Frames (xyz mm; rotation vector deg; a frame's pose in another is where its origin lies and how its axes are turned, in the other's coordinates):
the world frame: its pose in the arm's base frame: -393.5 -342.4 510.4 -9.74 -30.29 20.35
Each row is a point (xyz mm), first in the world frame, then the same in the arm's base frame.
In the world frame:
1: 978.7 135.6 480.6
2: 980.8 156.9 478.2
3: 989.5 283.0 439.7
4: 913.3 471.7 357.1
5: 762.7 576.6 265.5
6: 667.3 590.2 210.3
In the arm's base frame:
1: 104.9 180.8 1338.1
2: 101.7 201.2 1331.7
3: 92.6 318.5 1271.6
4: 20.2 459.1 1119.2
5: -83.4 493.7 945.6
6: -135.3 467.0 851.1

